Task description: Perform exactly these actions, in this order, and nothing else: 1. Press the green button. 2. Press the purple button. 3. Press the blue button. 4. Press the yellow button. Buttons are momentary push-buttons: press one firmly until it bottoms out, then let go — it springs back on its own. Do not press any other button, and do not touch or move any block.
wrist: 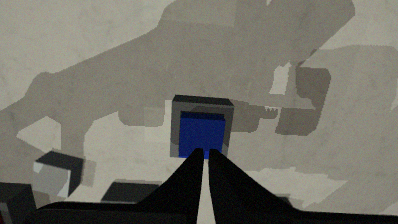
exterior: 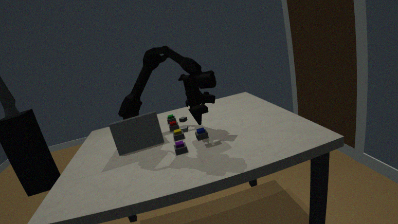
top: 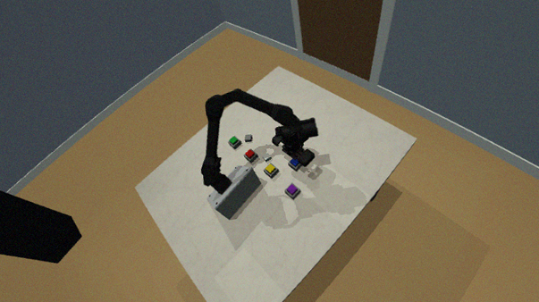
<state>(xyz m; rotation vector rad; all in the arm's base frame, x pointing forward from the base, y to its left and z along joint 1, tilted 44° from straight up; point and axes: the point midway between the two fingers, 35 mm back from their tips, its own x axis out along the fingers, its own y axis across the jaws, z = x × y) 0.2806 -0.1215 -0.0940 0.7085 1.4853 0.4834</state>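
Now: the blue button 3 cm below my gripper tip. Round my gripper tip: yellow button: 9 cm behind, 8 cm to the left, 3 cm below; then pale block: 4 cm behind, 14 cm to the left, 5 cm below; then purple button: 12 cm behind, 6 cm to the right, 3 cm below.
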